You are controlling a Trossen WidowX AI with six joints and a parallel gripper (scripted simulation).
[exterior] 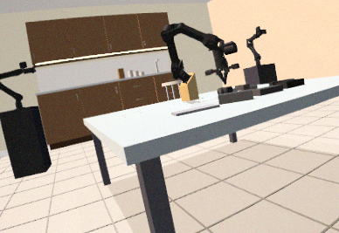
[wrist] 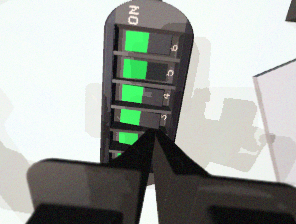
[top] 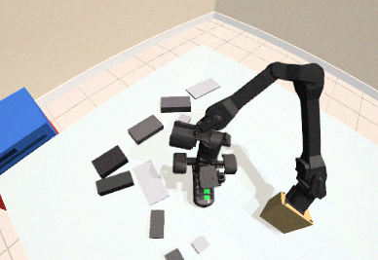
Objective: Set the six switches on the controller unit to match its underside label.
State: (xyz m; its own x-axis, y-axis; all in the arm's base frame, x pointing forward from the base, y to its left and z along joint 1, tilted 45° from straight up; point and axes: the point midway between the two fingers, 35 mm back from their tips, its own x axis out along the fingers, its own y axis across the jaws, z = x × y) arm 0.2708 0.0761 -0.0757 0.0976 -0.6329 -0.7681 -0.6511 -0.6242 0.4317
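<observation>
My gripper tip is now 15 cm past the pale block, 14 cm to the right of it and 5 cm above it. The rest, counted from my gripper tip: pale plate (11 cm ahead, 13 cm to the left, 6 cm below).
</observation>
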